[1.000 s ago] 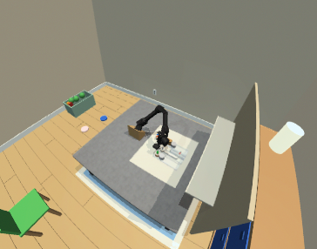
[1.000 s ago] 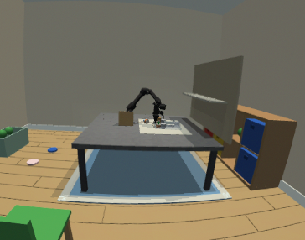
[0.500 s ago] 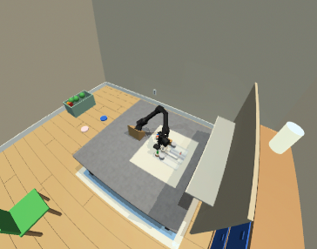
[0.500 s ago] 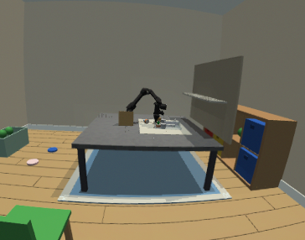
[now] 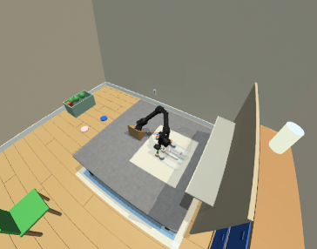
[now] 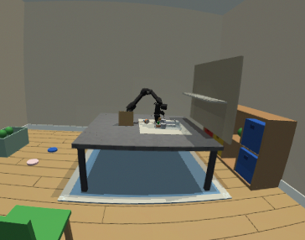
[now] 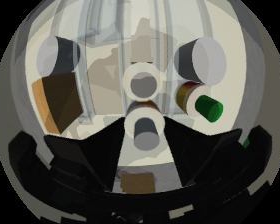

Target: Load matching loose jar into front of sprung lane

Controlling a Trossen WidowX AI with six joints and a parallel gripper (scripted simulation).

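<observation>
My gripper tip is 3 cm short of the brown box, 13 cm to the right of it and 1 cm above it. Also, from my gripper tip: lane 16 cm ahead, 3 cm to the left, 3 cm below.
</observation>
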